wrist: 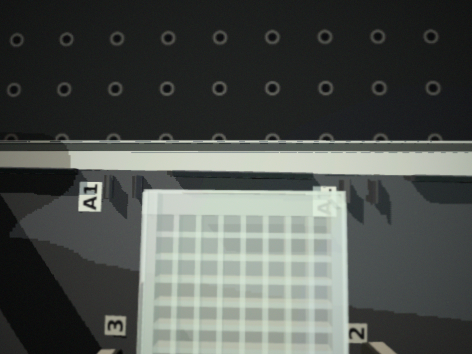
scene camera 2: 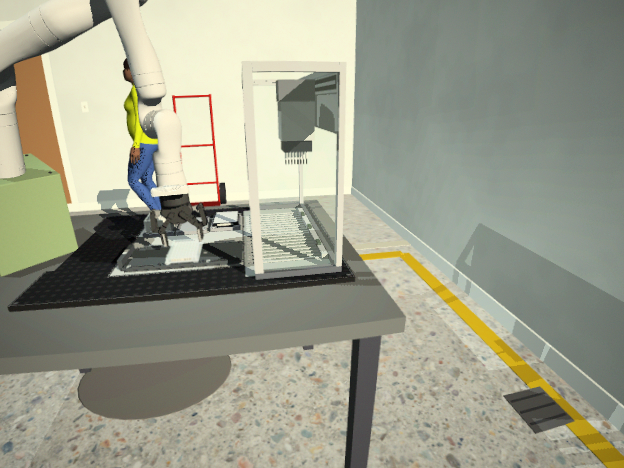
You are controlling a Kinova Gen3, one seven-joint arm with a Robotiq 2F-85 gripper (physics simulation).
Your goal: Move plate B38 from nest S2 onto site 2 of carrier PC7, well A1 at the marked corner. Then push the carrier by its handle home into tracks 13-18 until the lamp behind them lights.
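A pale, translucent gridded plate [scene camera 2: 183, 252] [wrist: 243, 270] lies over the dark carrier [scene camera 2: 143, 258] [wrist: 410, 265], between the labels "3" [wrist: 115, 325] and "2" [wrist: 357, 333]. Its upper right corner in the wrist view overlaps an "A1" label [wrist: 327, 201]. Another A1 label [wrist: 90, 196] is left of it. Whether the plate sits fully down cannot be told. My gripper [scene camera 2: 182, 241] [wrist: 245, 350] is open at the plate, with a fingertip on each side and a visible gap to both plate edges. The plate's lower part is cut off in the wrist view. The carrier's handle and the lamp cannot be made out.
A white-framed enclosure [scene camera 2: 250, 171] with a pipetting head [scene camera 2: 295, 113] stands right of the carrier, over a striped track deck [scene camera 2: 279, 236]. Another nest with a white-topped item [scene camera 2: 226, 217] is behind. A perforated black mat [scene camera 2: 151, 291] [wrist: 245, 62] lies underneath. A person [scene camera 2: 132, 113] stands behind the arm.
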